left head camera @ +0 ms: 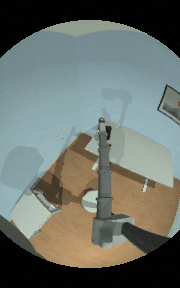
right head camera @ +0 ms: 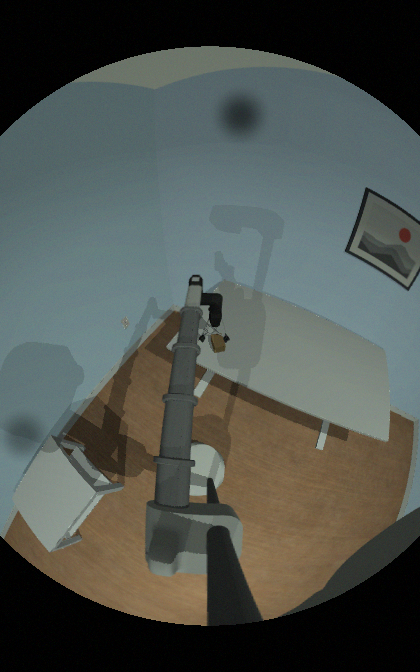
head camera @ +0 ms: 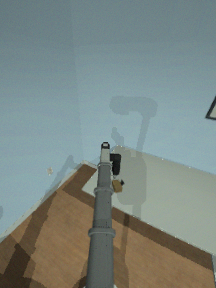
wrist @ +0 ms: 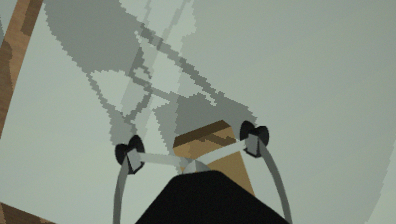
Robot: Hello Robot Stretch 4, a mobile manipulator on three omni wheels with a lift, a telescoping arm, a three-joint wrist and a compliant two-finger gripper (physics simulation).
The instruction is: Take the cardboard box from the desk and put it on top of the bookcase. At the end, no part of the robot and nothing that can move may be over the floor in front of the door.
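Where they show: gripper, fingertip midpoint: (wrist: 193, 140); robot's base, origin of the base link: (left head camera: 93, 200).
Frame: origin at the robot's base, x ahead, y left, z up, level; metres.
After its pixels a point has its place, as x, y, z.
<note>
The cardboard box (head camera: 117, 186) @(0.666, -0.111, 0.743) (right head camera: 218, 344) (wrist: 235, 172) @(0.693, -0.128, 0.743) is small and tan and stands near the left end of the white desk (head camera: 175, 200) @(0.580, -0.576, 0.693) (left head camera: 145, 155) @(0.571, -0.710, 0.693) (right head camera: 320, 360) (wrist: 325, 75) @(0.782, -0.263, 0.693). My gripper (right head camera: 214, 338) (wrist: 193, 140) @(0.719, -0.090, 0.693) is open. Its two black fingertips are apart, one to each side of the box, with gaps between them and its sides in the wrist view. The gripper body hides the near part of the box there. How high the fingertips are above the desk is hard to tell. No piece that I can surely name as the bookcase shows, and no door shows.
White flat-topped furniture with open sides (left head camera: 30, 217) @(-0.511, 0.935, 0.423) (right head camera: 55, 495) stands by the left wall. A round white seat or table (left head camera: 91, 201) @(-0.011, 0.041, 0.187) (right head camera: 210, 467) is on the floor under my extended arm (head camera: 103, 215) @(0.281, -0.004, 1.108) (left head camera: 104, 185) @(0.150, 0.002, 1.111) (right head camera: 180, 420). A framed picture (left head camera: 171, 102) @(0.940, -1.030, 1.460) (right head camera: 387, 240) hangs above the desk.
</note>
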